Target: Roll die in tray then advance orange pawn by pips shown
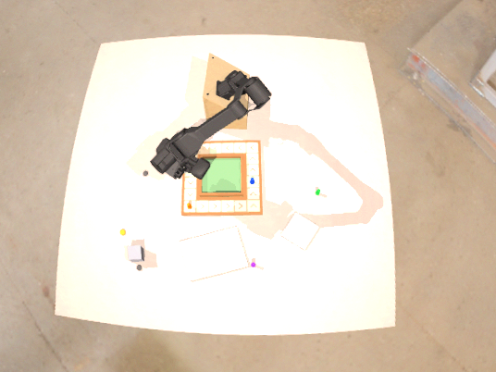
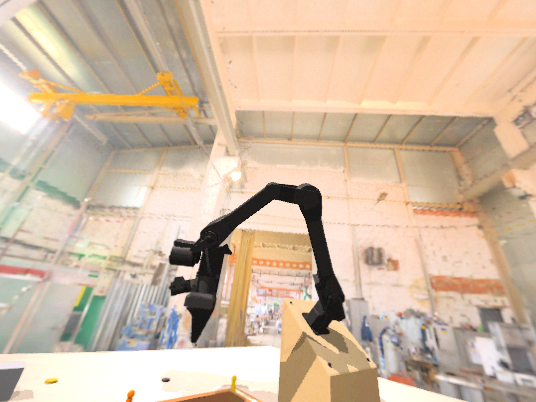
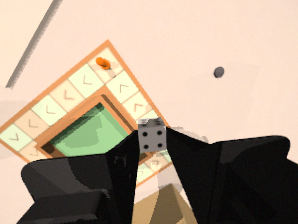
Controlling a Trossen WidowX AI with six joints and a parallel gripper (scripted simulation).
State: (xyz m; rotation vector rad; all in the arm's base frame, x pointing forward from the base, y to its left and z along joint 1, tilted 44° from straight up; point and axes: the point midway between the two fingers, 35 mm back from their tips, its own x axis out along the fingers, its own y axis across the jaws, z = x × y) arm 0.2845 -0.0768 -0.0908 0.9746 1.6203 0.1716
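Now: the orange pawn 100 mm ahead of my gripper tip, 90 mm below it and 10 mm to the left of it. From my gripper tip the other things lie so: white die (right at my gripper tip); yellow pawn (120 mm behind, 90 mm below); green tray (120 mm to the left, 110 mm below, 10 mm behind).
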